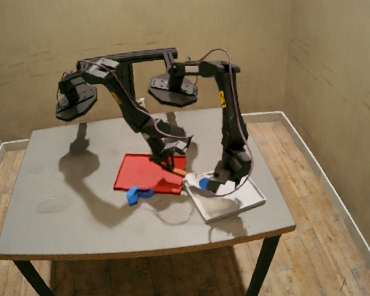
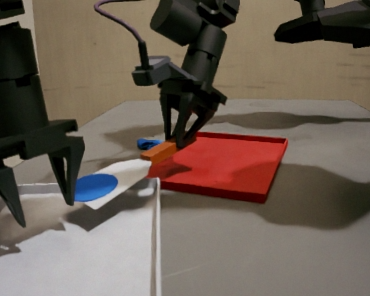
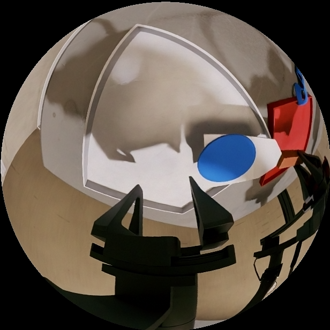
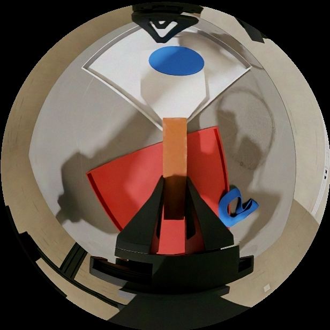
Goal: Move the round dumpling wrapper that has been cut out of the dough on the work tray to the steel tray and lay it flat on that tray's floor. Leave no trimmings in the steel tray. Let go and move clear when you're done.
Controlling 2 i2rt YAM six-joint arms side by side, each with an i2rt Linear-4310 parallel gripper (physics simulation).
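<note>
The round blue wrapper (image 1: 204, 184) (image 2: 96, 187) (image 3: 227, 157) (image 4: 176, 60) lies on the white blade (image 2: 132, 172) (image 4: 172, 92) of a spatula, above the near-corner area of the pale steel tray (image 1: 242, 200) (image 2: 115, 260) (image 3: 165, 85). My right gripper (image 2: 178, 142) (image 4: 174, 179) is shut on the spatula's orange handle (image 1: 179, 172) (image 3: 290, 159). My left gripper (image 2: 48, 215) (image 3: 163, 183) is open and empty over the steel tray, one fingertip close beside the wrapper's edge. Whether they touch is unclear. No trimmings show in the visible part of the steel tray.
The red work tray (image 1: 135, 175) (image 2: 235, 160) (image 4: 115, 175) lies beside the steel tray. A curled blue trimming (image 1: 137, 194) (image 2: 148, 144) (image 4: 237, 212) lies at its edge, partly on the table. The two arms stand close together around the spatula.
</note>
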